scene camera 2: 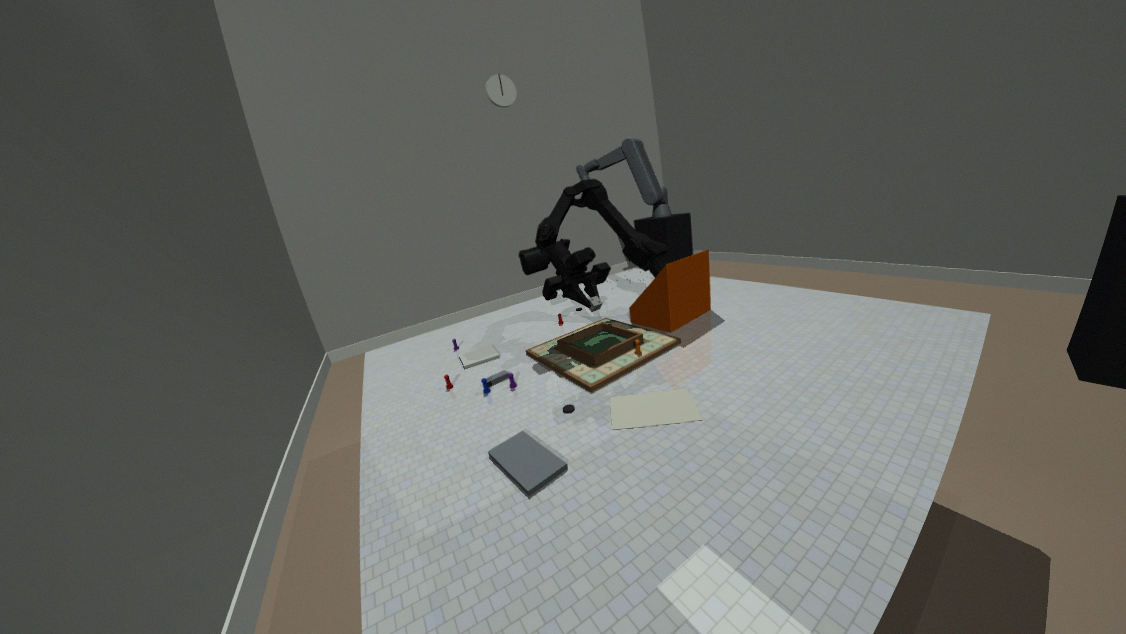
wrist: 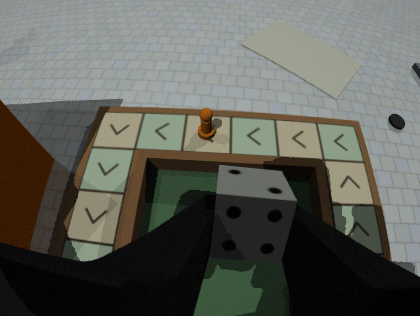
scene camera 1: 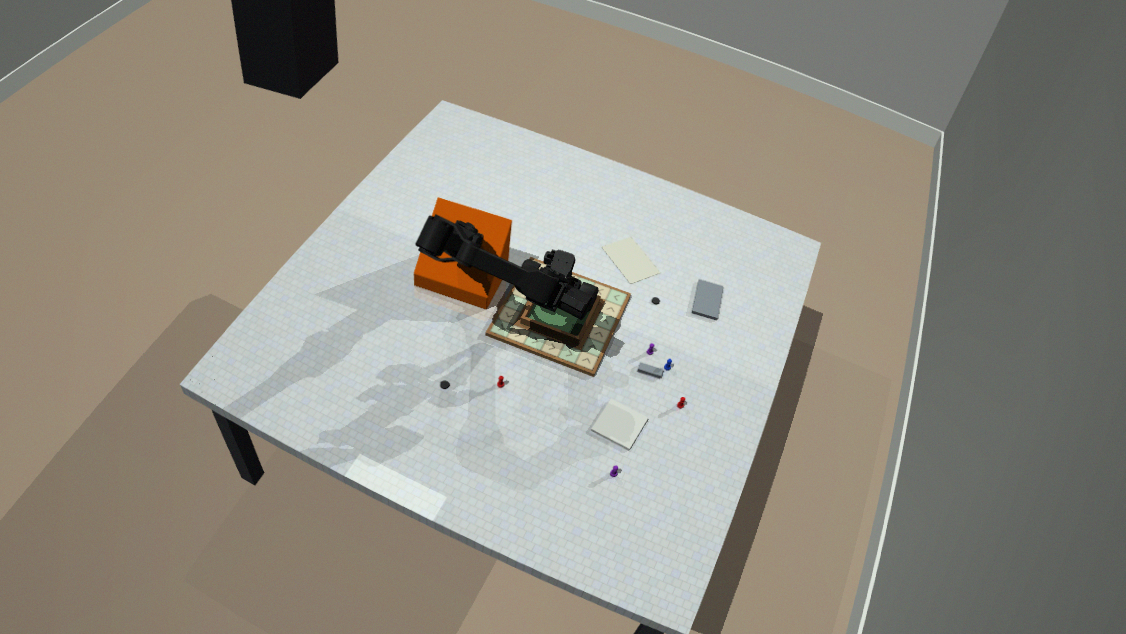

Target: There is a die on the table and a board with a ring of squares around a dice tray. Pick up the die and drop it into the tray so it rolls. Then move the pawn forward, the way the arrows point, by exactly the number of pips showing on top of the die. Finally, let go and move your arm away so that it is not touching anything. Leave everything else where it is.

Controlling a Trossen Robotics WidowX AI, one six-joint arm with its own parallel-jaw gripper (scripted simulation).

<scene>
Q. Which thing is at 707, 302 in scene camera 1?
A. A grey slab.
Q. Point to a grey slab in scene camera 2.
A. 531, 466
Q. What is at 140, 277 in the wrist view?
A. My gripper.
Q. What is my gripper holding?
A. A die.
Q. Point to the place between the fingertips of my gripper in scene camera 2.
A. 594, 305
</scene>
